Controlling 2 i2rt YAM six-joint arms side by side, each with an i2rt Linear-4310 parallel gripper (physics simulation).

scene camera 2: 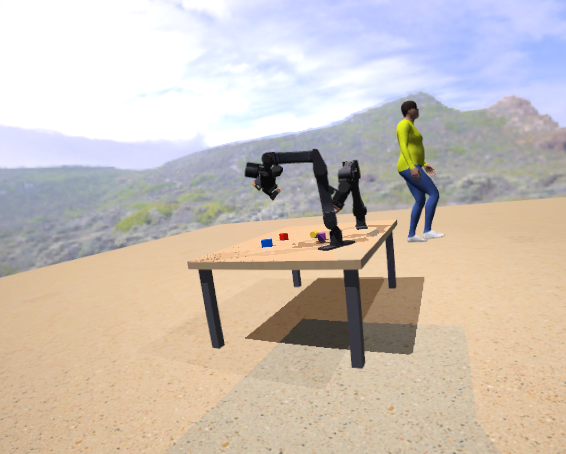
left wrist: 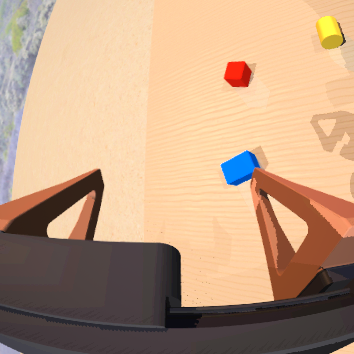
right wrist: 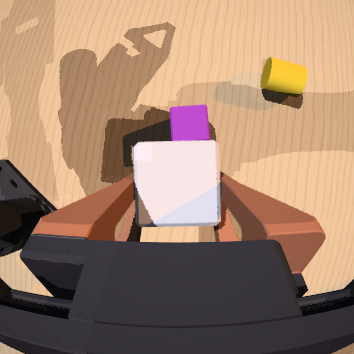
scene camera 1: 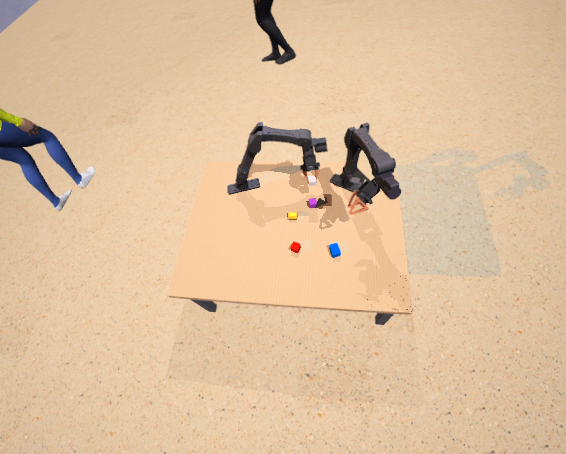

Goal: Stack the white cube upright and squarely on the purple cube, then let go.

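Observation:
My right gripper (scene camera 1: 312, 175) (right wrist: 177, 176) is shut on the white cube (scene camera 1: 312, 180) (right wrist: 177, 175), which is held in the air. The purple cube (scene camera 1: 312, 202) (scene camera 2: 321, 237) (right wrist: 189, 123) rests on the table. In the right wrist view it shows just past the white cube's upper edge, a little right of centre, partly covered by it. In scene camera 2 the right gripper is mostly hidden behind the left arm, and the white cube does not show. My left gripper (scene camera 1: 358, 205) (left wrist: 176, 176) is open and empty, raised above the table at the right in scene camera 1.
A yellow cylinder (scene camera 1: 292, 216) (scene camera 2: 313, 234) (left wrist: 329, 32) (right wrist: 285, 76) lies near the purple cube. A red cube (scene camera 1: 295, 247) (scene camera 2: 283, 236) (left wrist: 237, 74) and a blue block (scene camera 1: 334, 250) (scene camera 2: 266, 243) (left wrist: 240, 168) lie nearer the front of the table (scene camera 1: 225, 265) in scene camera 1.

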